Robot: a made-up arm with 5 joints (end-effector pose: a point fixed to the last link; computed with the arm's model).
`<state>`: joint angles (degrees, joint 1 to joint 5).
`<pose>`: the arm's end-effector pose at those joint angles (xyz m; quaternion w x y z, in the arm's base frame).
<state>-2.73 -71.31 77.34 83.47 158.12</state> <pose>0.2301 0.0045 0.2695 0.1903 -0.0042 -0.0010 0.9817</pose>
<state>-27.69 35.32 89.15 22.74 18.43</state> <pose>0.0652 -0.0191 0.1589 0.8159 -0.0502 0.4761 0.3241</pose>
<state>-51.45 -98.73 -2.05 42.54 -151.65</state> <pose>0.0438 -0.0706 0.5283 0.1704 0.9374 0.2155 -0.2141</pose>
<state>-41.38 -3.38 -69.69 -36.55 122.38</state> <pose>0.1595 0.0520 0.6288 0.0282 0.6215 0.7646 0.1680</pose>
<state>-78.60 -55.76 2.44 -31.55 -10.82</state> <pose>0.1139 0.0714 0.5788 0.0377 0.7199 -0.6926 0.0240</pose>
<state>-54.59 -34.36 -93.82 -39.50 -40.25</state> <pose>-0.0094 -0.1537 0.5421 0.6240 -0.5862 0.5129 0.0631</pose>
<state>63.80 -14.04 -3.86 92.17 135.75</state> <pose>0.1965 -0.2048 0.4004 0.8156 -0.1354 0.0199 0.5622</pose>
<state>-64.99 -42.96 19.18 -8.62 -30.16</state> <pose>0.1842 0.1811 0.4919 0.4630 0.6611 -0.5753 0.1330</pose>
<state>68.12 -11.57 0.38 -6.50 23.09</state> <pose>0.1997 -0.2588 0.4523 0.5393 -0.5630 -0.5787 -0.2391</pose>
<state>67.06 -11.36 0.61 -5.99 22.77</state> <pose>0.2049 -0.2578 0.4500 0.5470 -0.5526 -0.5819 -0.2383</pose>
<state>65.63 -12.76 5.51 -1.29 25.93</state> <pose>0.2119 -0.2564 0.4304 0.6082 -0.5301 -0.5416 -0.2364</pose>
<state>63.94 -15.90 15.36 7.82 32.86</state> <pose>0.2179 -0.2499 0.3921 0.7180 -0.4833 -0.4506 -0.2186</pose>
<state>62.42 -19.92 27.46 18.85 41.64</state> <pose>0.2181 -0.2344 0.3460 0.8319 -0.4075 -0.3343 -0.1736</pose>
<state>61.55 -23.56 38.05 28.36 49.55</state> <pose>0.2122 -0.2151 0.3084 0.9089 -0.3242 -0.2342 -0.1180</pose>
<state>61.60 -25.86 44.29 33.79 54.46</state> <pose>0.2051 -0.2024 0.2884 0.9426 -0.2704 -0.1781 -0.0819</pose>
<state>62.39 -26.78 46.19 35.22 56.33</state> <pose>0.2002 -0.1998 0.2834 0.9499 -0.2575 -0.1611 -0.0735</pose>
